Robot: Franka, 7 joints.
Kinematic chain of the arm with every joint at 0, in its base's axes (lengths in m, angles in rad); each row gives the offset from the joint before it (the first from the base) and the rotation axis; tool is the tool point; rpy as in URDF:
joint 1: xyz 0 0 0.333 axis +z
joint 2: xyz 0 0 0 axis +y
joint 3: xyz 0 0 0.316 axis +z
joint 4: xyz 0.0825 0 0 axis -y
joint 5: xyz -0.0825 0 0.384 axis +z
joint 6: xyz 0 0 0 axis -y
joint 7: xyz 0.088 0 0 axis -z
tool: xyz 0 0 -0.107 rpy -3.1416 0 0
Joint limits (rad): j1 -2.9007..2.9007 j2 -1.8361..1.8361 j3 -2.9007..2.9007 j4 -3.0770..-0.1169 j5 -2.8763..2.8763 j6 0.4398..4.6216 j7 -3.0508..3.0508
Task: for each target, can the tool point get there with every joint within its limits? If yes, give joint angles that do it. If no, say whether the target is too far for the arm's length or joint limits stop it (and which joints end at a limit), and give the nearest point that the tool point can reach.
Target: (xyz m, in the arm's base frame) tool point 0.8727 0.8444 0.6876
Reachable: no: too far | nearest point 0.5918 0.5726 0.5735 | short by 0.407 m
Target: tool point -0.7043 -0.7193 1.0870
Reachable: no: too far | nearest point -0.4804 -0.4906 0.8473 | short by 0.400 m
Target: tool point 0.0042 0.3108 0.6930
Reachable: yes | joints 0.5336 1.5336 2.1905 -2.2430 -1.4348 4.2492 -2.3920
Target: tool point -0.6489 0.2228 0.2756
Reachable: yes | joints -0.8189 -1.0510 -2.1302 -1.4584 -1.9845 0.9573 0.2196
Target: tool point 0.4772 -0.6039 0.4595
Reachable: yes | joints -1.4982 1.5339 1.9937 -1.1943 -2.3926 1.3673 -2.2419
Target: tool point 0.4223 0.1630 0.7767
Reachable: yes | joints 0.1439 -0.2917 0.3125 -2.0216 0.6005 3.6645 1.3094
